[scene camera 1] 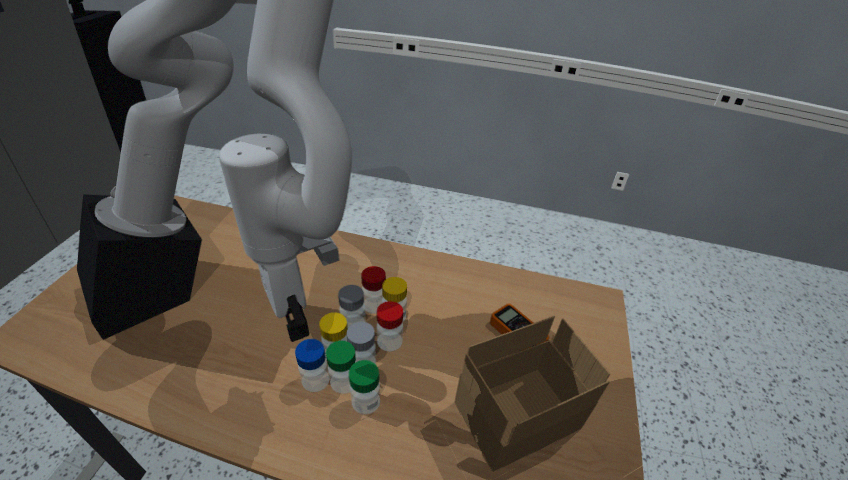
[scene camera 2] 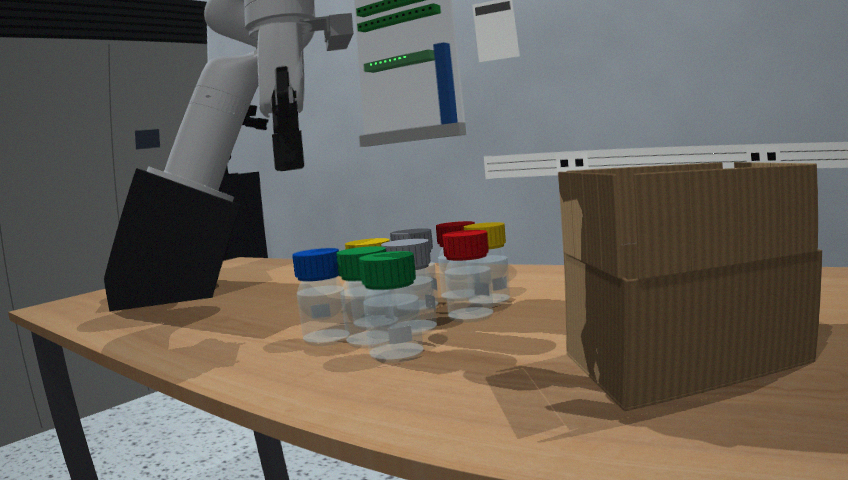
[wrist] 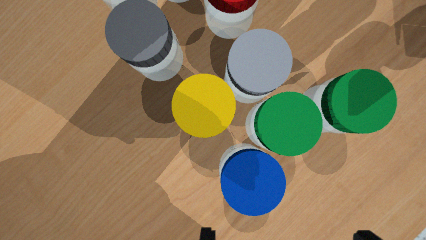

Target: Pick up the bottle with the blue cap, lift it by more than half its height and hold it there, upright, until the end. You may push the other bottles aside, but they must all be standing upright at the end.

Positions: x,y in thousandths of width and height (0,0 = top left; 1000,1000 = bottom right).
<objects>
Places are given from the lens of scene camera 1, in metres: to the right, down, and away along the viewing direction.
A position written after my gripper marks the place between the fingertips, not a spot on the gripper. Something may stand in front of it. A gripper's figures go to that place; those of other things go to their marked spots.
my gripper (scene camera 1: 345,670): -0.22, 0.14, 0.72
cardboard box (scene camera 1: 620,799): 0.21, 0.30, 0.88
yellow-capped bottle (scene camera 1: 393,680): -0.18, 0.17, 0.84
green-capped bottle (scene camera 1: 402,741): -0.15, 0.21, 0.79
The marked spots on the cardboard box and the green-capped bottle are 0.39 m apart.
</objects>
